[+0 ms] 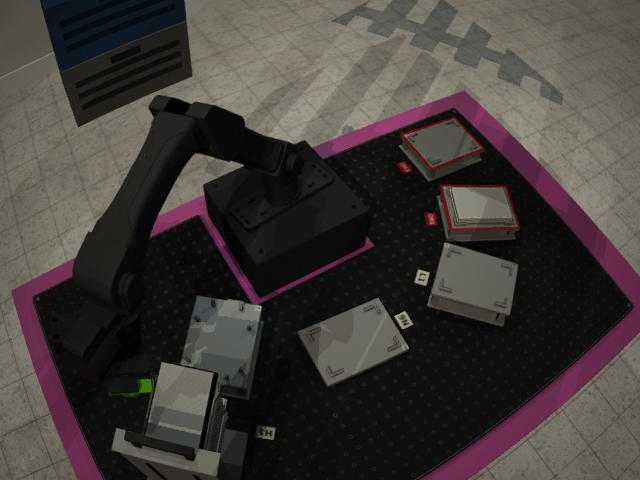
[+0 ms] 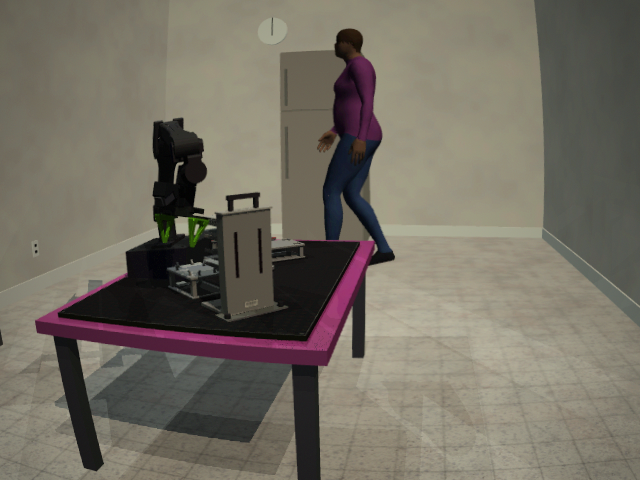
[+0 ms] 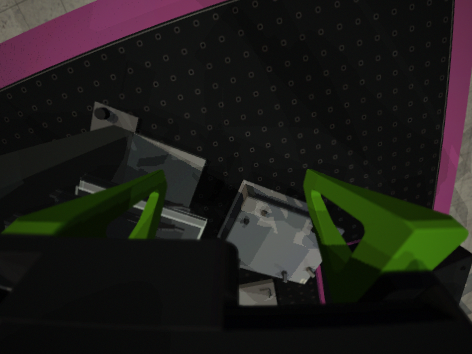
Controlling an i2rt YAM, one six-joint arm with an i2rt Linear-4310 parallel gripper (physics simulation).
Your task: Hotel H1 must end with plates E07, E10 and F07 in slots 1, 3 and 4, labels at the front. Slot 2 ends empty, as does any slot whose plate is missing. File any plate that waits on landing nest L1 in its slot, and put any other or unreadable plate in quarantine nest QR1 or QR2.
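Places are measured from the arm's base along level axes (x right, y up, z back), in centimetres.
Pixels of known places: gripper, fingertip midpoint: (image 1: 125, 367) (image 2: 177, 245) (image 3: 235, 177); arm's base at its link origin: (image 1: 282, 196) (image 2: 168, 242).
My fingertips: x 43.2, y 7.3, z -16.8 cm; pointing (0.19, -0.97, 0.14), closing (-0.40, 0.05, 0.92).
Ahead of a thing's pixels: the offset from my fingertips to its top centre. "pt": to the spot under its first point.
My gripper (image 1: 131, 387) (image 2: 179, 241) (image 3: 235, 177) is open and empty, its green fingers wide apart, beside hotel H1 and above the mat. The hotel (image 1: 124, 442) (image 2: 246, 268) is upright with a handle on top. A pale plate @[dz -12.8, dx -3.7, dy +6.5 cm] (image 1: 181, 400) lies uppermost in it; the edges of the levels below show, but I cannot read slots or labels. Landing nest L1 @[dz -18.2, dx -62.7, dy -11.0 cm] (image 1: 474, 279) is empty. A pale plate @[dz -6.3, dx -77.1, dy -11.1 cm] (image 1: 481, 204) lies on red-rimmed quarantine nest QR1 @[dz -6.3, dx -77.1, dy -12.0 cm] (image 1: 452, 227); its label is unreadable. Quarantine nest QR2 @[dz +11.8, dx -84.6, dy -12.0 cm] (image 1: 442, 144) is empty.
A raised grey stand with pegs @[pt dz -0.1, dx -17.7, dy -10.5 cm] (image 1: 222, 341) (image 3: 280, 245) is beside the hotel, near the arm's base (image 1: 289, 227). The low nest N6 @[dz -11.7, dx -37.5, dy -14.8 cm] (image 1: 354, 341) (image 3: 256, 295) is bare, between that stand and L1. A person (image 2: 356, 103) is beyond the table.
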